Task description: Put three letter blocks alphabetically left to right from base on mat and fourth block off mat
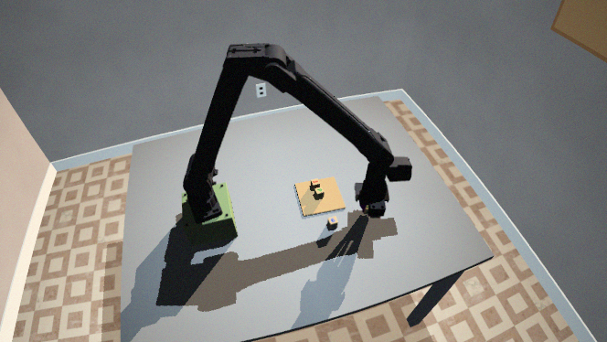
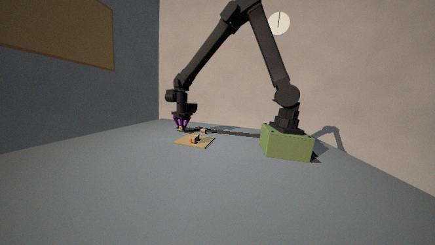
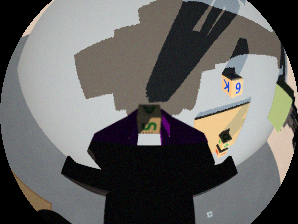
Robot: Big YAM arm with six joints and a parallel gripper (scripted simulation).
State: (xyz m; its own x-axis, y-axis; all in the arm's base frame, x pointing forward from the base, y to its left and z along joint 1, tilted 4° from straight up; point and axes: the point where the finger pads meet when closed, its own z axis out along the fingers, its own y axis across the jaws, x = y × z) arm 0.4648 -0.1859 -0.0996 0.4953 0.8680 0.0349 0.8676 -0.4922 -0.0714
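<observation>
Now: the block 14 cm to the left of my hand and 10 cm behind it. Round my hand: tan mat 13 cm to the left, 10 cm behind, 1 cm below.
</observation>
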